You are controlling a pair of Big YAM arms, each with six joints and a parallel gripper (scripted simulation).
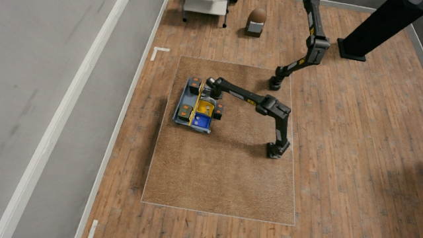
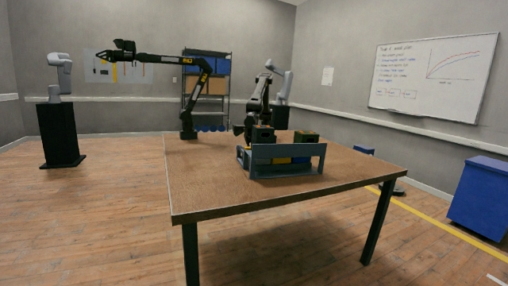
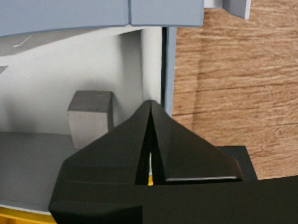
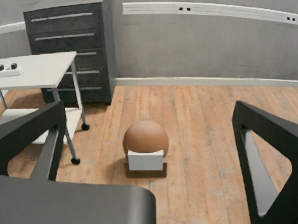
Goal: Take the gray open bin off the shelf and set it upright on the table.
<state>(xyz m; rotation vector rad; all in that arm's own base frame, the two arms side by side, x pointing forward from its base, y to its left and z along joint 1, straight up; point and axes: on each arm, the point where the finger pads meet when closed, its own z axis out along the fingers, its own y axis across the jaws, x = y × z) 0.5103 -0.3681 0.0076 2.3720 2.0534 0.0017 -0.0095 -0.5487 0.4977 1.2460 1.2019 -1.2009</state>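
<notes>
The gray open bin lies 80 mm ahead of my left hand, 10 mm to the right of it and 10 mm below it. Also, from my left hand: blue-gray shelf (120 mm ahead, 100 mm to the left, 20 mm above); yellow bin (100 mm to the left, 100 mm ahead, 10 mm below); blue bin (210 mm to the left, 110 mm ahead, 10 mm below).
</notes>
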